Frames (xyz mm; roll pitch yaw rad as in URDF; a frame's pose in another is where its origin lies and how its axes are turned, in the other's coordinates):
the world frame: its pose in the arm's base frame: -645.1 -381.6 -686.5 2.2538 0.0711 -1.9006
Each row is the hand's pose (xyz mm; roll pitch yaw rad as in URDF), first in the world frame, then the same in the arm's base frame.
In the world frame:
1: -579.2 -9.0 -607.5 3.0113 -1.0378 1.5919
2: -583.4 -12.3 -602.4 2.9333 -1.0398 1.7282
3: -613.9 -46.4 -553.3 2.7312 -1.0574 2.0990
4: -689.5 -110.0 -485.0 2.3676 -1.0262 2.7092
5: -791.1 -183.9 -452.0 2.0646 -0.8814 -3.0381
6: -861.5 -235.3 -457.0 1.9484 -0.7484 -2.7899
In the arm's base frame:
1: -15.5 -14.7 -269.9 -0.1856 0.1489 2.7902
2: -15.7 -9.8 -275.3 -0.1566 0.1508 2.7203
3: -20.2 28.2 -330.5 -0.0682 0.2040 2.5403
4: -5.8 109.9 -417.3 0.0220 0.3438 2.2574
5: 48.7 204.3 -488.0 0.0252 0.5140 1.9351
6: 106.6 261.4 -519.7 -0.0313 0.6124 1.7081

